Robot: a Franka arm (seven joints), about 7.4 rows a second.
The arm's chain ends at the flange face. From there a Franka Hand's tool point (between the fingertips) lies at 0.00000 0.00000 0.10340 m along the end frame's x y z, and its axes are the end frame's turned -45 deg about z.
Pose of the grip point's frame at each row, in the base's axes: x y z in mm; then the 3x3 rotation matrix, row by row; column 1 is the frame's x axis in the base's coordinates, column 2 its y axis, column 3 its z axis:
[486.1, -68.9, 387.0], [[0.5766, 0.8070, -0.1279], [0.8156, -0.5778, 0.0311], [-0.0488, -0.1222, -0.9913]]
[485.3, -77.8, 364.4], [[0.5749, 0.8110, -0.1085], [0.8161, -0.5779, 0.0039], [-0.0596, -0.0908, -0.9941]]
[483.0, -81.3, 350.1], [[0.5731, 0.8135, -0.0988], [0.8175, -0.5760, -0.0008], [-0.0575, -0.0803, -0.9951]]
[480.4, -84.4, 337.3], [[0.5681, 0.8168, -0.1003], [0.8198, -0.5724, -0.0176], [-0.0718, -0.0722, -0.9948]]
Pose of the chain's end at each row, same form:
[499.3, -72.1, 489.5], [[0.9784, 0.1629, -0.1279], [0.1681, -0.9853, 0.0311], [-0.1209, -0.0519, -0.9913]]
[496.5, -78.2, 467.2], [[0.9800, 0.1669, -0.1085], [0.1684, -0.9857, 0.0039], [-0.1063, -0.0221, -0.9941]]
[493.2, -81.2, 453.0], [[0.9805, 0.1700, -0.0988], [0.1708, -0.9854, -0.0008], [-0.0974, -0.0161, -0.9951]]
[490.8, -82.6, 440.2], [[0.9793, 0.1759, -0.1003], [0.1749, -0.9844, -0.0176], [-0.1018, -0.0003, -0.9948]]

